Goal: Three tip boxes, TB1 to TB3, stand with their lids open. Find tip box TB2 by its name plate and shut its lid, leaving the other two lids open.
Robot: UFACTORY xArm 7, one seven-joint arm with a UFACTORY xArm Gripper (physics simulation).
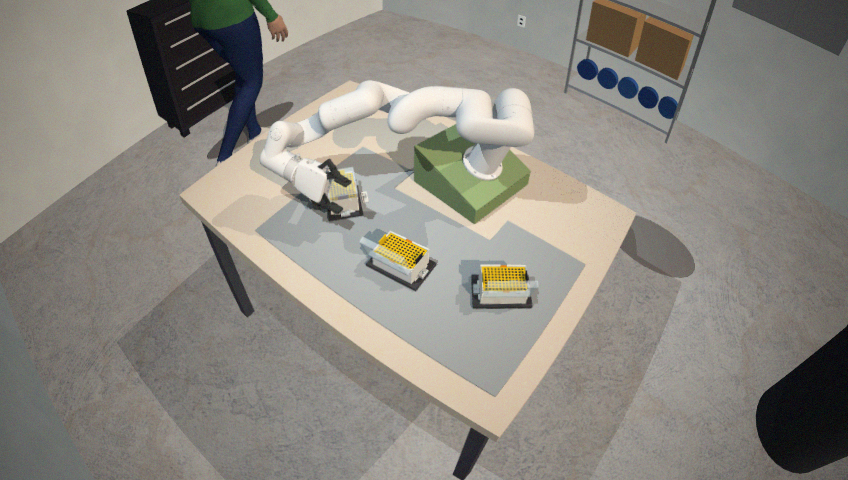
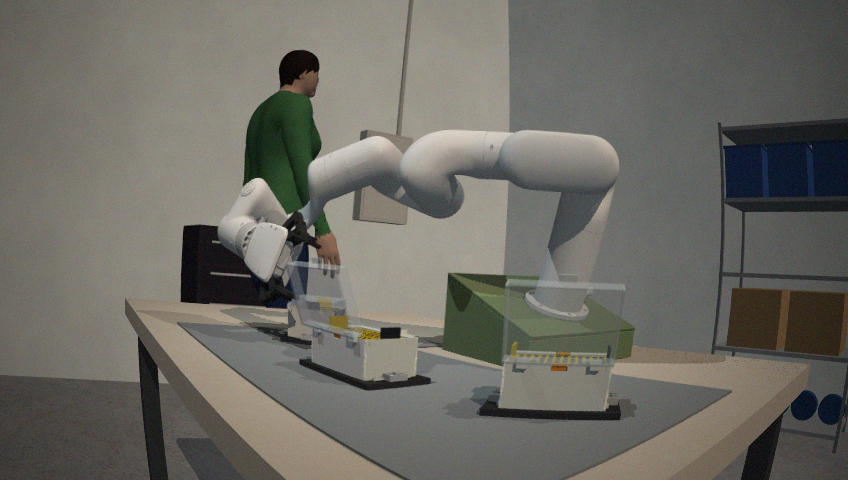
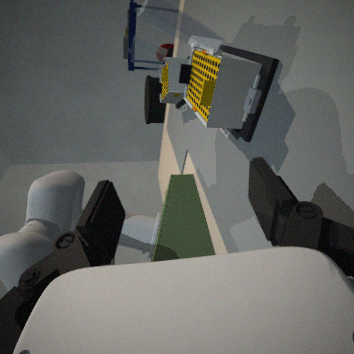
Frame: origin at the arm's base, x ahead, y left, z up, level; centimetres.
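Where they show: gripper, fingertip midpoint: (image 1: 344, 198) (image 2: 303, 271) (image 3: 181, 187); arm's base, link origin: (image 1: 482, 163) (image 3: 156, 234).
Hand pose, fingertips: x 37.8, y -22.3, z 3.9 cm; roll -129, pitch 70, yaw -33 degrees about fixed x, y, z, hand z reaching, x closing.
Each offset is from my fingertips to the top centre of the thing. "*": to the spot under its first point. Level surfaces: height alone.
The far-left tip box @(dy -8.3, dx -9.8, dz -5.1 cm) (image 1: 347, 205) (image 2: 295, 324) has its yellow rack dulled, as if seen through a clear lid; the lid's exact angle cannot be told. The middle tip box (image 1: 399, 261) (image 2: 363, 356) (image 3: 234, 92) has its clear lid @(* dy +20.8, dx +10.4, dz -0.8 cm) (image 2: 318, 285) standing open. The right tip box (image 1: 504, 295) (image 2: 553, 386) (image 3: 175, 82) has its clear lid (image 2: 565, 315) upright. Name plates are too small to read. My gripper (image 1: 340, 193) (image 2: 305, 269) (image 3: 181, 187) is open and empty, fingers spread at the far-left box, close above it. Contact cannot be told.
The grey mat @(dz -12.9 cm) (image 1: 476, 356) (image 2: 440, 440) lies on the wooden table (image 1: 297, 303) (image 2: 714, 410). The green base block (image 1: 443, 184) (image 2: 476, 327) (image 3: 182, 215) carries the arm behind the boxes. A person (image 1: 238, 65) (image 2: 273, 136) stands beyond the table's left end.
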